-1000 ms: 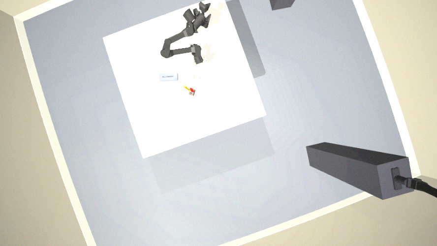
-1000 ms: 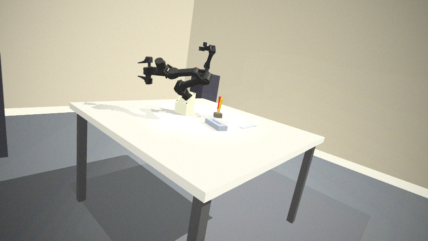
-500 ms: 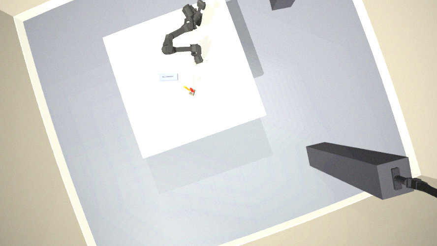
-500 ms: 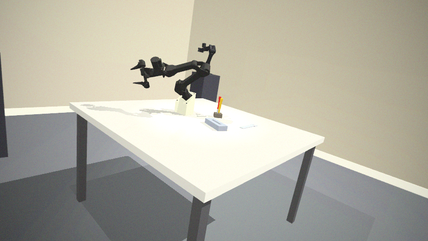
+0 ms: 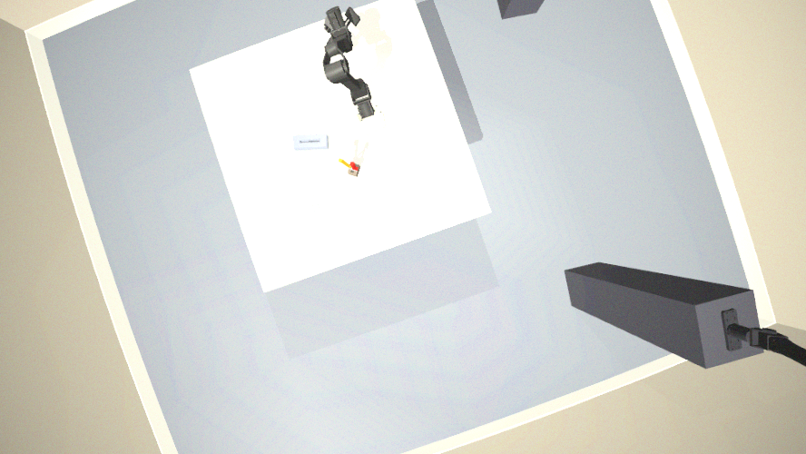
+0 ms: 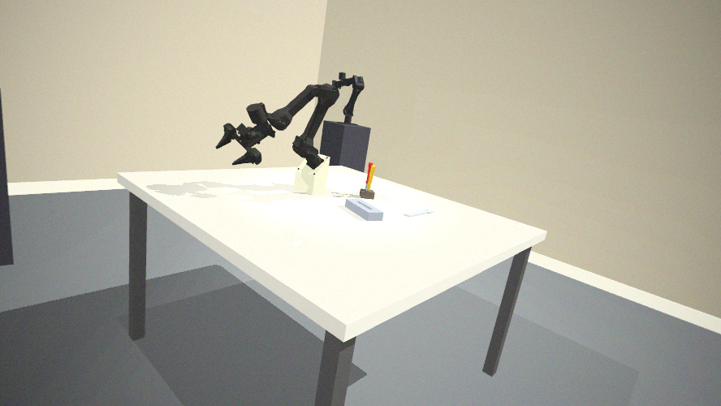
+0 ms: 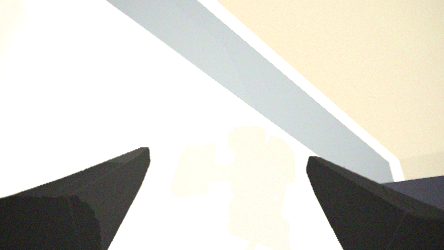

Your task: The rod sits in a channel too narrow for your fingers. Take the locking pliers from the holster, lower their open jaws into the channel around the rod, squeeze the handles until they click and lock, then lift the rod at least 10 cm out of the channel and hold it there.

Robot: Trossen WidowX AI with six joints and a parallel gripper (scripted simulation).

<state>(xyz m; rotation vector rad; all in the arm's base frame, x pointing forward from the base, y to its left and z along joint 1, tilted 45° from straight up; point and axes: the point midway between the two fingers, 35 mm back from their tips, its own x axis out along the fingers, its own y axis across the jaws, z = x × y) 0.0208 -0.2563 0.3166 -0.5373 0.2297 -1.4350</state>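
My gripper tip is now 650 mm to the right of the brown holster, 150 mm above it and 110 mm short of it. The rest, counted from my gripper tip: channel block 450 mm to the left, 300 mm ahead, 140 mm below; rod 750 mm to the left, 370 mm ahead, 150 mm below.
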